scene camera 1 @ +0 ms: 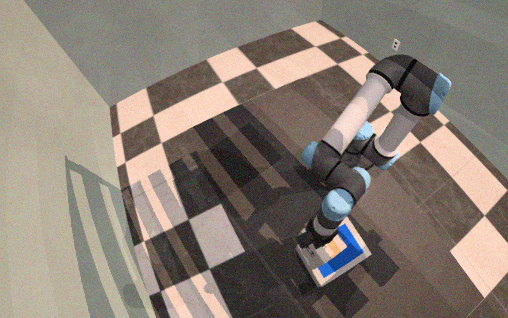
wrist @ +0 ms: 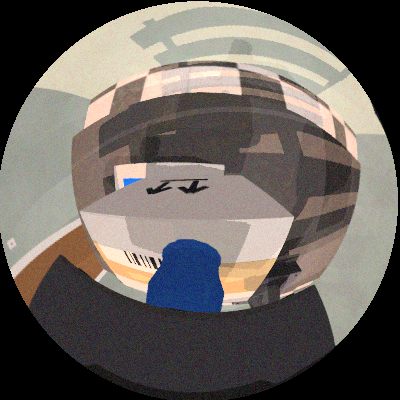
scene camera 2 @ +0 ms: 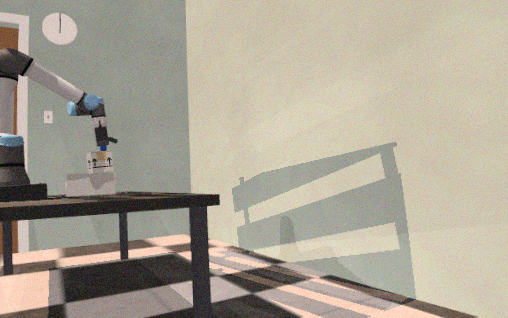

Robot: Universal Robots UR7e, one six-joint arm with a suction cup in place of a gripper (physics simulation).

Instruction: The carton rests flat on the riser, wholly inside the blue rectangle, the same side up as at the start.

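Frame: origin at the arm's base, x ahead, y left, z up, level; centimetres.
Seen in the pictures: hand at its tool point: (wrist: 189, 244) (scene camera 2: 104, 153); arm's base at its link origin: (scene camera 1: 347, 153) (wrist: 262, 293) (scene camera 2: 10, 187).
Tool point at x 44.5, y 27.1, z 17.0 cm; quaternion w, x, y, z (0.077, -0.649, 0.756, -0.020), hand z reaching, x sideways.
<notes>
Offsets run from my tool point to a thing's middle. Level surfaces: height alone.
The carton {dx -2.4, dy +1.8, dz -4.8 cm} (scene camera 1: 334, 247) (scene camera 2: 102, 163) (wrist: 185, 209), white with an orange band, stands upright on the pale riser {dx -6.8, dy +7.6, dz -16.9 cm} (scene camera 1: 345, 268) (scene camera 2: 77, 185) (wrist: 131, 170), its side arrows pointing up. In scene camera 1 it sits toward the riser's left side. Blue of the rectangle {dx -6.8, dy +7.6, dz -11.0 cm} (scene camera 1: 340, 262) (wrist: 132, 182) shows to its right and below it; the rest is hidden by the carton and arm, so I cannot tell whether it overlaps the line. My gripper's blue suction cup (scene camera 2: 103, 148) (wrist: 191, 246) touches the carton's top and is shut on it. The cup is hidden in scene camera 1.
The riser stands on the dark table {dz -23.2 cm} (scene camera 2: 150, 199), near the arm's base (scene camera 2: 22, 192). The arm reaches over the riser from above. Slatted shadows fall across the table and the wall.
</notes>
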